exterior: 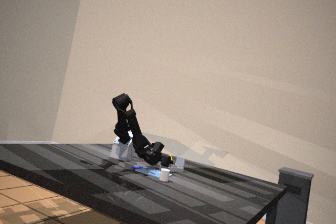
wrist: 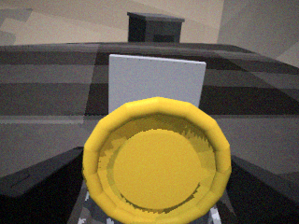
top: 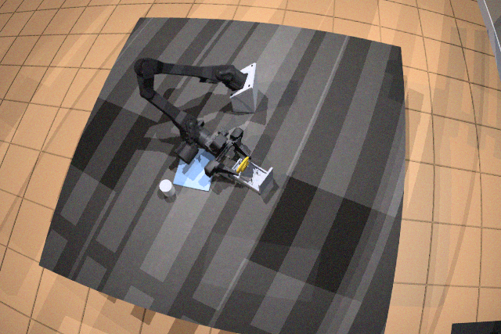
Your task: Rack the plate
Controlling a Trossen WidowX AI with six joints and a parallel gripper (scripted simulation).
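My gripper tip is now 1 cm to the left of the yellow plate. Round my gripper tip: white cup (24 cm to the right, 14 cm ahead, 3 cm below); then light blue mat (17 cm to the right, 5 cm below, 3 cm ahead); then dish rack (3 cm below, 2 cm to the left, 1 cm ahead).
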